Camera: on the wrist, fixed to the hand. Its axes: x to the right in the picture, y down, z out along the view.
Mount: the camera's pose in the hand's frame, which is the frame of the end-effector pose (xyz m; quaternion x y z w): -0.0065 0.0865 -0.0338 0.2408 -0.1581 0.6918 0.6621
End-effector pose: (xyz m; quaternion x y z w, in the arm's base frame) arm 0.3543 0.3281 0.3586 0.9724 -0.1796 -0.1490 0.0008
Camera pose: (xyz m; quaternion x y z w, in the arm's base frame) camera 0.3281 0.2477 0.3975 -0.4962 0.8276 0.2086 0.1589
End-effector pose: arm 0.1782 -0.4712 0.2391 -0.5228 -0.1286 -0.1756 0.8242
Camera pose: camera 0.2099 -0.4670 0.1517 -0.2644 0.1039 0.5676 0.7728
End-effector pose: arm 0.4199 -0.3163 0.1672 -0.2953 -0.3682 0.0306 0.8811
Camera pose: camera 0.4519 -0.2636 0.0974 -0.2332 -0.1714 0.7652 0.5751
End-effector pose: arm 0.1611 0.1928 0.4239 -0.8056 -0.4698 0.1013 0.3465
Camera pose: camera 0.2335 0.1442 0.3913 -0.7590 0.2159 0.5473 0.2791
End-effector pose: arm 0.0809 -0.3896 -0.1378 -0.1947 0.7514 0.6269 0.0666
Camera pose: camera 0.0592 -0.4090 -0.0494 -0.5061 -0.7727 -0.3110 0.2239
